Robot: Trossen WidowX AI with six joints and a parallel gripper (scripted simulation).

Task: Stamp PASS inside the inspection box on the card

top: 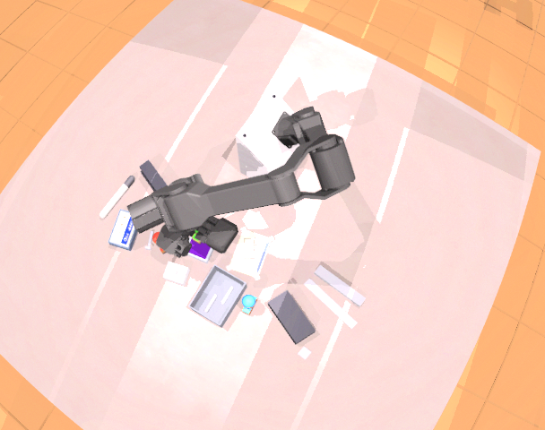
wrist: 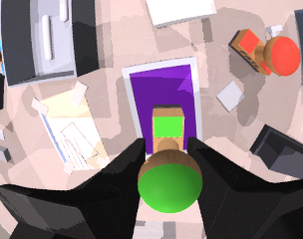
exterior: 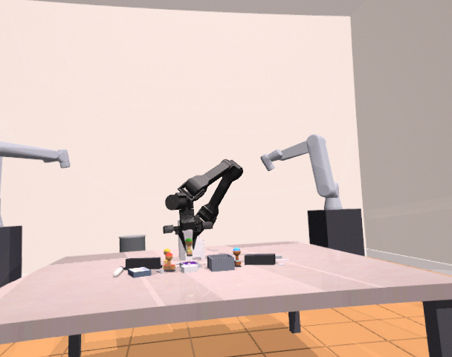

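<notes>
Now: gripper tip 60 mm above the purple ink pad. From my gripper tip the other things lie so: green-knobbed stamp right at my gripper tip; red-knobbed stamp 80 mm to the right, 50 mm ahead, 40 mm below; taped card 110 mm to the left, 70 mm below, 20 mm behind.
</notes>
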